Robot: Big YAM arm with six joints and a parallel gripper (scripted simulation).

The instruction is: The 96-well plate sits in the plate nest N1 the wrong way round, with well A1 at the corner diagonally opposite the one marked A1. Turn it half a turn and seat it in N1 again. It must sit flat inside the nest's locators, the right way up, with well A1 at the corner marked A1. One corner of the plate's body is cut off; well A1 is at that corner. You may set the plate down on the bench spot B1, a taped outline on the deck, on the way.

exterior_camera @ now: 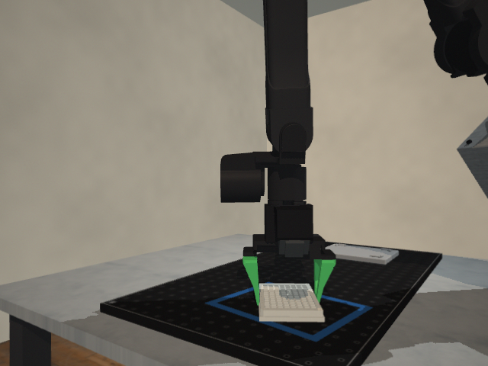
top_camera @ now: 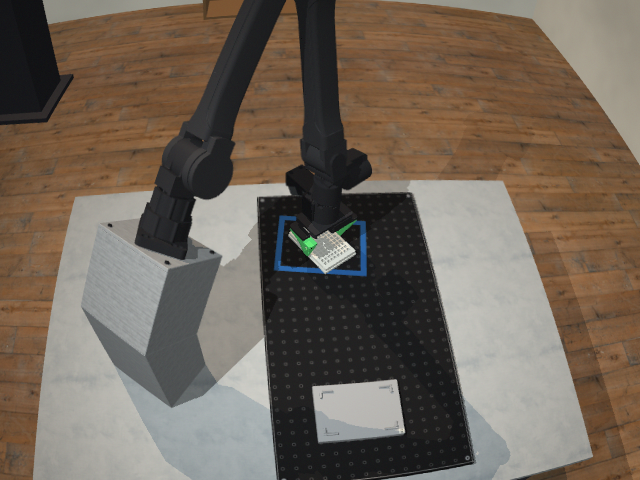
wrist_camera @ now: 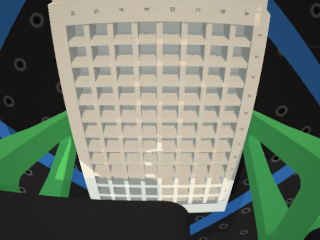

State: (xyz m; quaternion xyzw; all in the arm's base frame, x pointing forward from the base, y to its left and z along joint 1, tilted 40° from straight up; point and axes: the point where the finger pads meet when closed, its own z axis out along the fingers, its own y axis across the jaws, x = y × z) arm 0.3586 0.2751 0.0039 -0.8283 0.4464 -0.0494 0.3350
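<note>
The grey plate nest N1 is 40 cm to the right of my hand and 7 cm ahead of it. Round my hand: A1 mark: 44 cm to the right, 15 cm ahead; white 96-well plate: right at my hand.
</note>
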